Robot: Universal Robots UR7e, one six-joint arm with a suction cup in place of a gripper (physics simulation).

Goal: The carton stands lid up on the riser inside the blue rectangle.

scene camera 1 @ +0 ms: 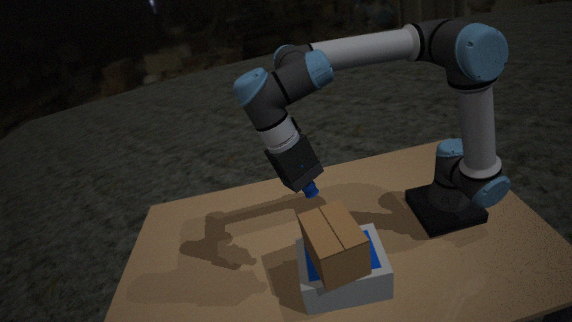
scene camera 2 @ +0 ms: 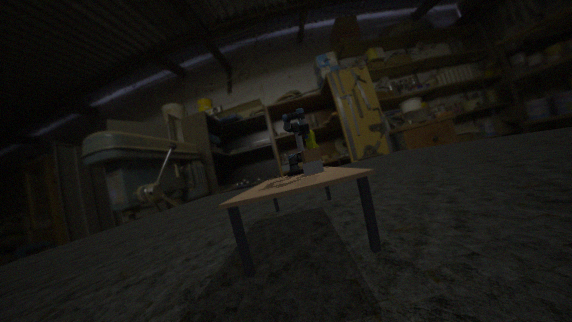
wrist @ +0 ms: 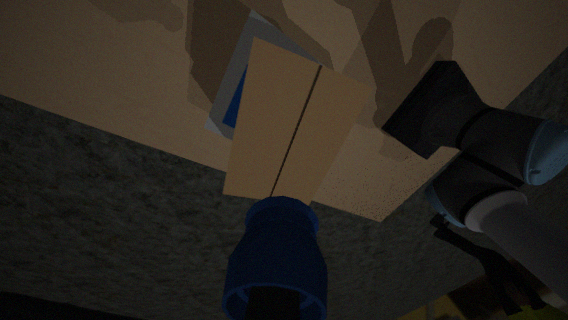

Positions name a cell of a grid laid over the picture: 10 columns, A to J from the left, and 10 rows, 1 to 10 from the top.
My suction cup (wrist: E8) carries nothing. The cup is 19 cm from the middle of a brown cardboard carton (scene camera 1: F8), above it. I also see a grey riser (scene camera 1: G9).
The grey riser is seen too in the wrist view (wrist: D4). The brown cardboard carton also shows in the wrist view (wrist: F4).
